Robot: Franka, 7 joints.
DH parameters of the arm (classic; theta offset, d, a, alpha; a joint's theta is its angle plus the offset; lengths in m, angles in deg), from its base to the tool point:
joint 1: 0 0.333 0 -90
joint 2: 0 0 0 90
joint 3: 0 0.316 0.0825 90
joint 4: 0 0 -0.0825 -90
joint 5: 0 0.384 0 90
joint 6: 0 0 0.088 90
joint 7: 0 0.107 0 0
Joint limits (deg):
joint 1: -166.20..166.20
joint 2: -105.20..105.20
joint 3: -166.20..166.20
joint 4: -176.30..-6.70
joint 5: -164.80..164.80
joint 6: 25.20..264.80
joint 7: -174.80..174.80
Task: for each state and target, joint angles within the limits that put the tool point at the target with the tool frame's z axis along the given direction. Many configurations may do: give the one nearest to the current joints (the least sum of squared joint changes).
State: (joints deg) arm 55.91 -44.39 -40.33 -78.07 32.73 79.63 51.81
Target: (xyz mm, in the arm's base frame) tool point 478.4 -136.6 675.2 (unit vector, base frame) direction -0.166 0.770 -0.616
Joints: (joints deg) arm 80.30 -38.05 -75.09 -86.44 16.07 73.10 51.81
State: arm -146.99 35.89 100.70 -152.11 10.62 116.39 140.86
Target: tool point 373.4 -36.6 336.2 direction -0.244 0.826 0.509
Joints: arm -108.66 72.61 84.65 -146.02 40.65 96.85 140.86
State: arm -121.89 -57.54 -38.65 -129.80 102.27 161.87 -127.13
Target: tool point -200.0 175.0 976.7 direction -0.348 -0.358 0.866
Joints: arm -126.96 -58.71 -21.68 -93.77 106.03 161.18 -127.13
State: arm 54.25 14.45 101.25 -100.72 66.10 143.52 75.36
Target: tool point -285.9 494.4 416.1 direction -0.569 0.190 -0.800
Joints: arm 47.12 6.74 75.44 -124.93 35.84 150.89 75.36
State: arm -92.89 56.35 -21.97 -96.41 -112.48 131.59 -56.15
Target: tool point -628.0 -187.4 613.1 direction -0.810 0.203 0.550
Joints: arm -111.87 13.64 -55.41 -96.03 -142.30 127.40 -56.15
